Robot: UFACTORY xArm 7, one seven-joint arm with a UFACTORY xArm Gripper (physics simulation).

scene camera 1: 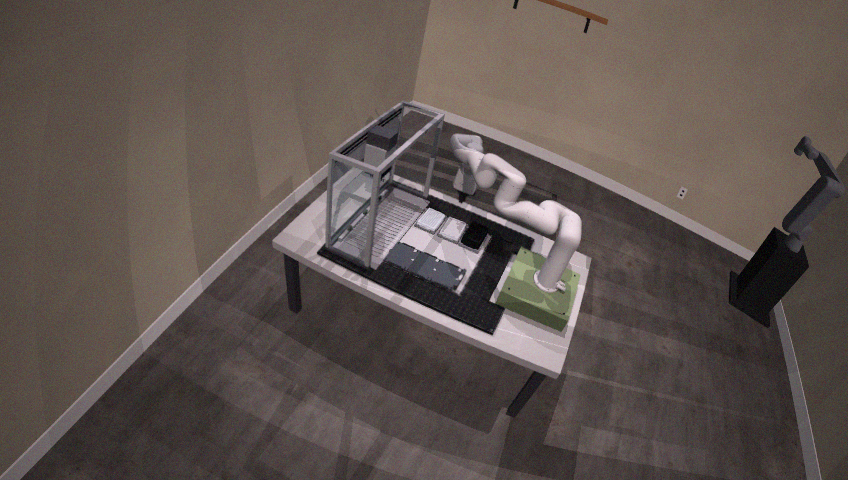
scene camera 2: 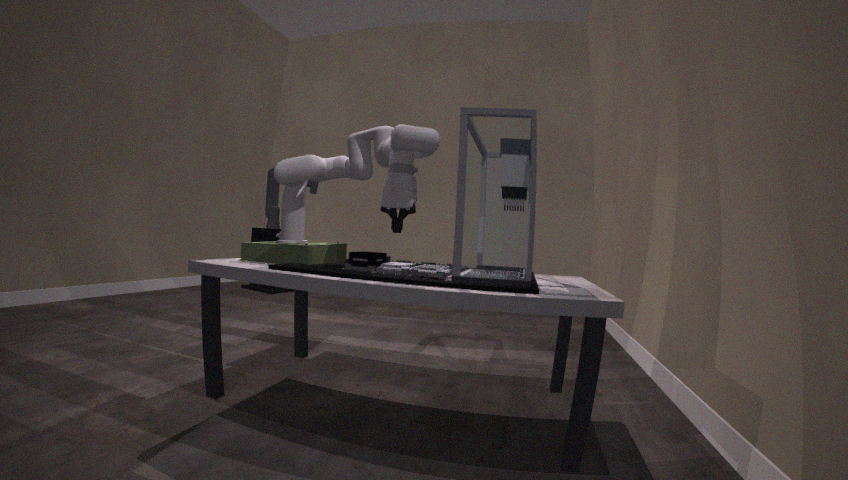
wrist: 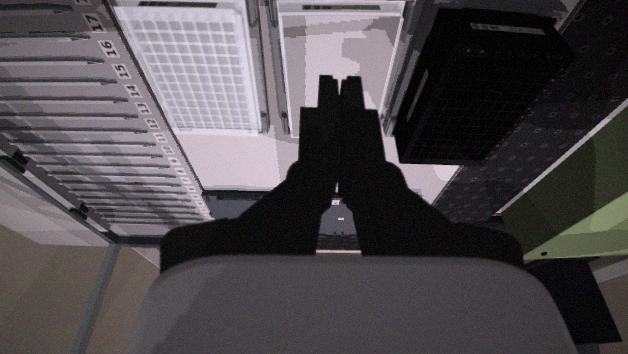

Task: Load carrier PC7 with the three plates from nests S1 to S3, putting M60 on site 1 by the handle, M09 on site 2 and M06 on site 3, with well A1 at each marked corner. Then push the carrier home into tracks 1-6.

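Pixels of known places: gripper, between the fingertips: (scene camera 1: 461, 201) (scene camera 2: 396, 232) (wrist: 336, 102); arm's base, origin of its link: (scene camera 1: 546, 281) (scene camera 2: 292, 242).
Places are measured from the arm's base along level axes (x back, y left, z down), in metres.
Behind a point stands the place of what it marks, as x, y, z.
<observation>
My gripper (scene camera 1: 462, 196) @(-0.525, -0.117, -0.060) (scene camera 2: 396, 229) @(-0.525, -0.117, -0.060) (wrist: 336, 102) @(-0.525, -0.117, -0.060) is shut and empty, pointing down high above the table; in the wrist view its fingertips overlap the middle plate. A white gridded plate (scene camera 1: 429, 220) @(-0.608, -0.007, 0.037) (wrist: 195, 70) @(-0.613, -0.041, 0.036) lies nearest the numbered tracks (scene camera 1: 380, 233) @(-0.727, 0.196, 0.062) (wrist: 95, 130) @(-0.740, 0.080, 0.059). A pale flat-topped plate (scene camera 1: 452, 228) @(-0.501, -0.036, 0.036) (wrist: 307, 60) @(-0.530, -0.067, 0.036) lies in the middle. A taller black plate (scene camera 1: 474, 235) @(-0.393, -0.044, 0.015) (scene camera 2: 368, 257) @(-0.435, -0.121, 0.020) (wrist: 480, 95) @(-0.402, -0.081, 0.014) stands on the green base's side. The dark slate carrier (scene camera 1: 423, 265) @(-0.471, 0.234, 0.051) (wrist: 235, 201) @(-0.588, 0.197, 0.051) lies beside the plate row. Plate names, site numbers and corner marks are not readable.
A tall framed enclosure (scene camera 1: 371, 220) @(-0.633, 0.406, -0.198) (scene camera 2: 458, 196) @(-0.730, -0.171, -0.165) stands over the tracks. A pipetting head (scene camera 2: 514, 193) hangs inside it. The arm stands on a green base (scene camera 1: 535, 303) @(0.013, 0.150, -0.004) (scene camera 2: 297, 252) @(-0.144, -0.128, 0.027) (wrist: 575, 200) @(-0.162, 0.046, 0.020). A black perforated board (scene camera 1: 440, 303) @(-0.307, 0.349, 0.062) (wrist: 540, 131) @(-0.260, -0.017, 0.062) lies on the table (scene camera 1: 535, 350) @(0.119, 0.296, 0.075) (scene camera 2: 565, 303) @(-1.037, -0.217, 0.086).
</observation>
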